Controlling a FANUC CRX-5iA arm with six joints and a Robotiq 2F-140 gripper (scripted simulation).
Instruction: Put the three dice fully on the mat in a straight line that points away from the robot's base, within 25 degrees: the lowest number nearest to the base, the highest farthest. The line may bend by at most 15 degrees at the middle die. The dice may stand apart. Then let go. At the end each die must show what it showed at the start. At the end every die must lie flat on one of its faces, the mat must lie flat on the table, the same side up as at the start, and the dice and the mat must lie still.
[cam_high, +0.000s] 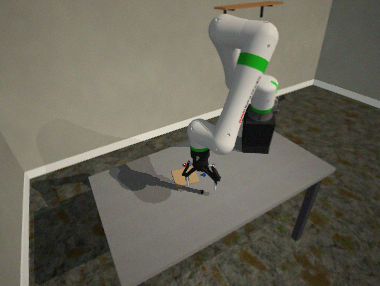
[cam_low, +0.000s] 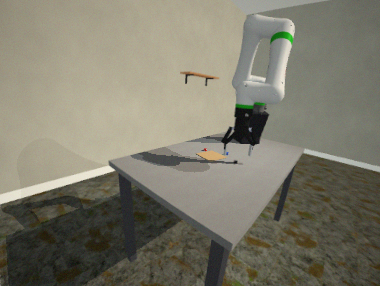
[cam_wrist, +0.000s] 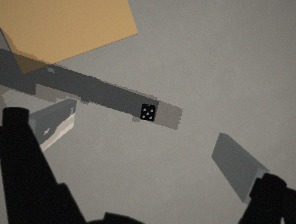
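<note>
Now: hand 50 mm above the black die and 10 mm to the left of it. Round my hand: blue die 120 mm to the right, 80 mm behind, 50 mm below; red die 260 mm to the right, 50 mm below, 20 mm behind; tan mat 170 mm to the right, 60 mm below, 20 mm ahead.
</note>
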